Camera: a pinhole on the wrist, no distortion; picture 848 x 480 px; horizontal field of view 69.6 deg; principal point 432.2 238.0 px. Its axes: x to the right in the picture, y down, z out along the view. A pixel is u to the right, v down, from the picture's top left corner.
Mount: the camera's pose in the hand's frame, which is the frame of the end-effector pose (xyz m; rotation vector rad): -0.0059 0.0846 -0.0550 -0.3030 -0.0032 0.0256
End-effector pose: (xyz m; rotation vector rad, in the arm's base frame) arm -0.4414 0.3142 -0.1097 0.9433 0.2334 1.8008
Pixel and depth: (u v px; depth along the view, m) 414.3 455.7 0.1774
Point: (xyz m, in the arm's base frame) -0.5128 0.1903 0.0575
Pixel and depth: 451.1 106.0 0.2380
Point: -0.3869 0.2189 0.0760
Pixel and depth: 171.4 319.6 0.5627
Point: -0.3101 -0.1632 0.2523
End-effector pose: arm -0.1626 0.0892 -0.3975 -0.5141 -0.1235 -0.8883
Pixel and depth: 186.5 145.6 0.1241
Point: -0.1123 0.2152 -0.3934
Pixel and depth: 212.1 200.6 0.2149
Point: -0.0968 0.2923 -0.3400
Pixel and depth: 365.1 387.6 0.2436
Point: -0.0045 0.3016 -0.3499
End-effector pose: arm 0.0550 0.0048 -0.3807 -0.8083 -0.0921 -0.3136
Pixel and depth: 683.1 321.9 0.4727
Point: 0.3345 0.4225 -0.2881
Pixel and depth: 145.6 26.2 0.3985
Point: -0.0931 0.3595 -0.2127
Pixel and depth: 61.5 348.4 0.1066
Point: 0.0296 0.1380 -0.4595
